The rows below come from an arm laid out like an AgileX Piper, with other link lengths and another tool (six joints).
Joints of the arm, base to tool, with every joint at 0 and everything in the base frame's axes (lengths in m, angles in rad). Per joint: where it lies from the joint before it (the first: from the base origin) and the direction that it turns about. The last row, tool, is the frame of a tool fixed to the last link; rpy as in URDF.
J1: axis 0 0 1 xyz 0.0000 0.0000 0.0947
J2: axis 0 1 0 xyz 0.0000 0.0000 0.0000
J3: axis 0 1 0 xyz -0.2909 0.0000 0.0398
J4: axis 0.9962 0 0.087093 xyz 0.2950 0.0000 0.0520
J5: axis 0 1 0 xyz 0.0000 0.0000 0.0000
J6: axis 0.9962 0 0.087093 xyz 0.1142 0.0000 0.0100
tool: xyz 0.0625 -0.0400 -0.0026 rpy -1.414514 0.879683 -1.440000
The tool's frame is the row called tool.
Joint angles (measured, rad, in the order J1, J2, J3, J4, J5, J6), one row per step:
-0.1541, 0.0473, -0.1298, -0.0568, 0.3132, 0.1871
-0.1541, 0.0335, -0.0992, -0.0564, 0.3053, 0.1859
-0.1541, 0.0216, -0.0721, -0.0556, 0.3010, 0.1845
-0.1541, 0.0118, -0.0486, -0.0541, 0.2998, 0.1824
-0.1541, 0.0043, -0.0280, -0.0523, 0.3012, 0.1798
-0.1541, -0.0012, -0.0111, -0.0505, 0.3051, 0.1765
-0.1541, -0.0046, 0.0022, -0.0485, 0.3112, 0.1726
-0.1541, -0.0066, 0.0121, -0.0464, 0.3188, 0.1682
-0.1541, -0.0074, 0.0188, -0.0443, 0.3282, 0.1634
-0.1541, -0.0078, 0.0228, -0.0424, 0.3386, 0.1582
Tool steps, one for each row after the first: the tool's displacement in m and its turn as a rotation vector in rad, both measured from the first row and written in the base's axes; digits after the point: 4 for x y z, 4 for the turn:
0.0002, 0.0001, -0.0104, 0.0005, 0.0090, 0.0007
0.0003, 0.0001, -0.0201, 0.0016, 0.0199, 0.0013
0.0002, 0.0002, -0.0291, 0.0029, 0.0323, 0.0019
0.0001, 0.0003, -0.0375, 0.0044, 0.0468, 0.0025
-0.0001, 0.0004, -0.0450, 0.0054, 0.0622, 0.0031
-0.0005, 0.0005, -0.0516, 0.0061, 0.0783, 0.0038
-0.0010, 0.0006, -0.0570, 0.0063, 0.0940, 0.0046
-0.0015, 0.0007, -0.0615, 0.0062, 0.1096, 0.0054
-0.0021, 0.0007, -0.0649, 0.0052, 0.1240, 0.0064

